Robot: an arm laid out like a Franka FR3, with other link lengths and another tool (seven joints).
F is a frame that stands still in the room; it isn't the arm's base.
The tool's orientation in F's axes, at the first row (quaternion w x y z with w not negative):
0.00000 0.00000 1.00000 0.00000
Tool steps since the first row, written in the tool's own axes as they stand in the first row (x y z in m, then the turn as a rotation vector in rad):
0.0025 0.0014 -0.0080 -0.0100 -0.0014 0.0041
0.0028 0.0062 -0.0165 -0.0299 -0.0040 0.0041
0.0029 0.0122 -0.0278 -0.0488 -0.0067 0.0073
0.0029 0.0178 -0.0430 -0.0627 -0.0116 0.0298
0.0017 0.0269 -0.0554 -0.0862 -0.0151 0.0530
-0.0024 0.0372 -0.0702 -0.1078 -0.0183 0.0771
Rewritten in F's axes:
-0.0025 0.0014 0.0080 0.0100 -0.0014 -0.0041
-0.0028 0.0062 0.0165 0.0299 -0.0040 -0.0041
-0.0029 0.0122 0.0278 0.0488 -0.0067 -0.0073
-0.0029 0.0178 0.0430 0.0627 -0.0116 -0.0298
-0.0017 0.0269 0.0554 0.0862 -0.0151 -0.0530
0.0024 0.0372 0.0702 0.1078 -0.0183 -0.0771

